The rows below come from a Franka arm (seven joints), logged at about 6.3 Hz.
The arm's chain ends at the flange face. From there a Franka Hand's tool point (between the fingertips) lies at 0.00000 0.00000 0.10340 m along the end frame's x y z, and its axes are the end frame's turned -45 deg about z.
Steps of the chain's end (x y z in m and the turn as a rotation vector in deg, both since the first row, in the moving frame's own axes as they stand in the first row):
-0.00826 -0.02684 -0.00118 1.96 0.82 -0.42
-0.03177 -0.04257 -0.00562 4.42 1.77 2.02
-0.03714 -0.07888 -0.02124 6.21 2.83 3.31
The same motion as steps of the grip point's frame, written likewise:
0.01668 -0.02629 -0.00125 0.81 1.97 -0.42
0.01558 -0.05580 -0.00598 1.87 4.38 2.02
0.04114 -0.08601 -0.02197 2.39 6.39 3.31

